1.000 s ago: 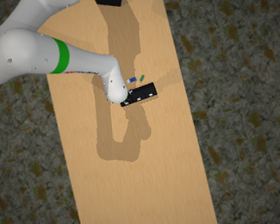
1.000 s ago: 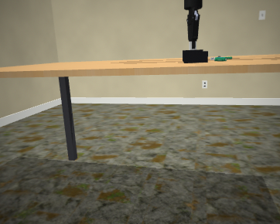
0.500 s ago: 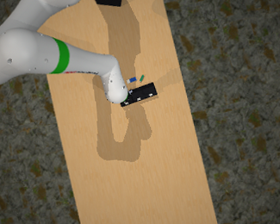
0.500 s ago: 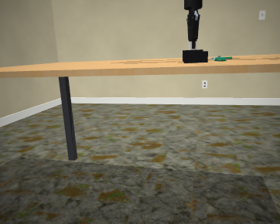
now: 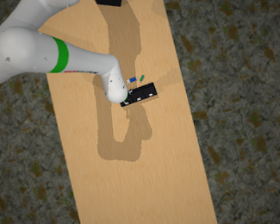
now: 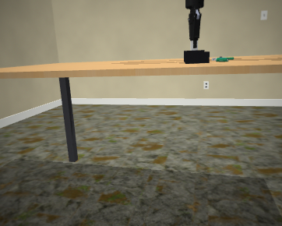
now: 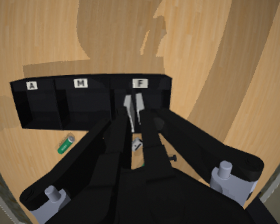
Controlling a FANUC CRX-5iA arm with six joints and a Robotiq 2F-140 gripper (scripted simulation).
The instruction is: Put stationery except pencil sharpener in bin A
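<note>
Now: the black bin 70 mm to the left of my hand, 30 mm below it and 20 mm ahead of it. The rest, counted from my hand: small dark item (140 mm behind, 50 mm below, 40 mm to the right); grey-white pencil sharpener (90 mm behind, 50 mm below, 20 mm to the left); blue eraser (90 mm to the left, 90 mm behind, 50 mm below).
</note>
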